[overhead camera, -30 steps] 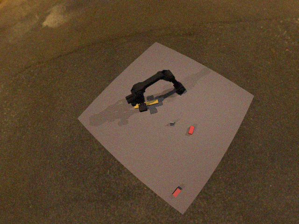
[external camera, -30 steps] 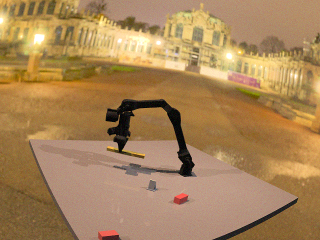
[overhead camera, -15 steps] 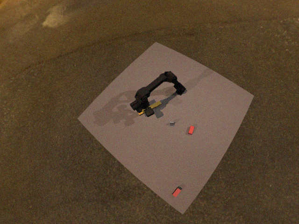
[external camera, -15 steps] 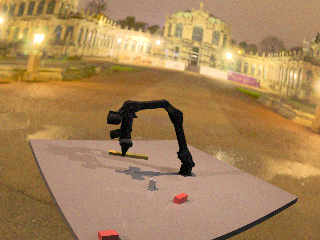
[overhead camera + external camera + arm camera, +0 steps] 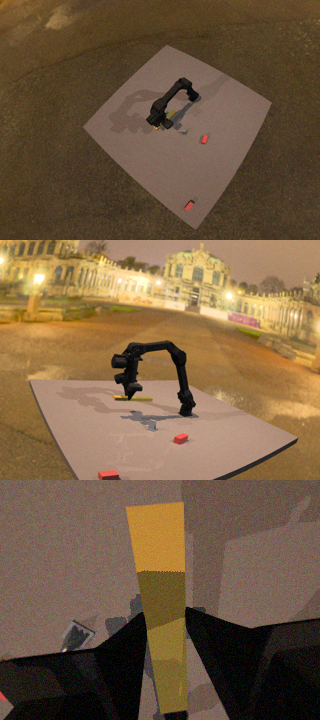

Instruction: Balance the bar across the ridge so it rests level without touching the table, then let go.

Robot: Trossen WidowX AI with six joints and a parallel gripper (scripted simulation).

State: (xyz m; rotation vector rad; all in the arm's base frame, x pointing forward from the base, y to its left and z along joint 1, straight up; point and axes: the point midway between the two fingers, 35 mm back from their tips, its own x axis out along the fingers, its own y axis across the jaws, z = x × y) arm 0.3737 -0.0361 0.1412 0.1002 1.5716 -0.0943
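Right now the long yellow bar is 3 cm behind my gripper tip.
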